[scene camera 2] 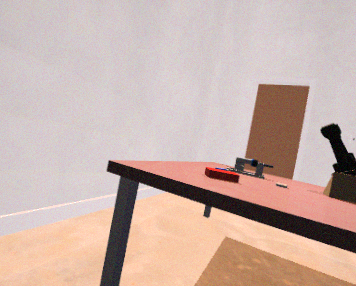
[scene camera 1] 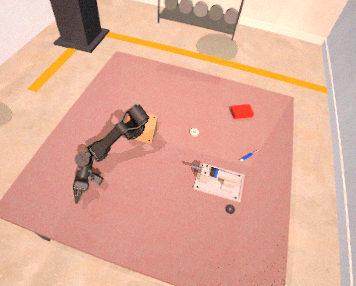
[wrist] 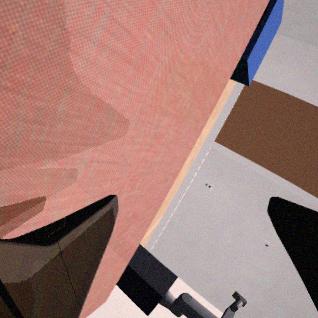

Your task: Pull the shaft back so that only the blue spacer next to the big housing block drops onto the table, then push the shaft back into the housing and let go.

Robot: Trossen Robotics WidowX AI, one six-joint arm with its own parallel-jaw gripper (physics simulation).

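Places are measured from the arm's base along level axes (x back, y right, z up), in millimetres.
Pixels of known places: gripper, between the fingertips: (scene camera 1: 76,201) (wrist: 193,203); arm's base, origin of its link: (scene camera 2: 349,188).
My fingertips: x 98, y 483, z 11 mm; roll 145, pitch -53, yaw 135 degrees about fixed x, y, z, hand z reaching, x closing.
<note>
For each thing: its top centre in the pictures, then the offset to it from my fingertips. "spot": a spot on its surface instead.
- shaft, a spot on its surface: (scene camera 1: 196,167) (scene camera 2: 269,165) spot: dx -453, dy -318, dz +17 mm
- blue spacer, centre of its top: (scene camera 1: 215,170) (scene camera 2: 254,159) dx -542, dy -322, dz +33 mm
- red block, centre of its top: (scene camera 2: 222,170) (scene camera 1: 242,109) dx -630, dy -832, dz -38 mm
- white ring, centre of its top: (scene camera 2: 281,184) (scene camera 1: 194,131) dx -390, dy -584, dz -56 mm
- blue-handled tool, centre of its top: (scene camera 1: 250,154) dx -712, dy -531, dz -51 mm
- black ring, centre of its top: (scene camera 1: 230,209) dx -657, dy -199, dz -64 mm
The pale fixture (scene camera 1: 217,192) lies on the table, with its raised housing parts partly merged in the view. The shaft (scene camera 1: 196,167) (scene camera 2: 269,166) sticks out of one end of the fixture. The blue spacer (scene camera 1: 214,172) (scene camera 2: 254,162) sits up on the shaft line between the raised blocks; dark bands show beside it, and any finer gap is too small to tell. My gripper (scene camera 1: 77,199) (wrist: 193,203) is open and empty. It hangs at the left side of the table, far from the fixture, and does not show in the second scene view.
A red block (scene camera 1: 242,111) (scene camera 2: 221,174), a white ring (scene camera 1: 191,133) (scene camera 2: 281,185), a blue-handled tool (scene camera 1: 247,156) and a black ring (scene camera 1: 227,207) lie around the fixture. The arm stands on a wooden plate (scene camera 1: 152,125). The table edge (scene camera 2: 200,202) is dark.
</note>
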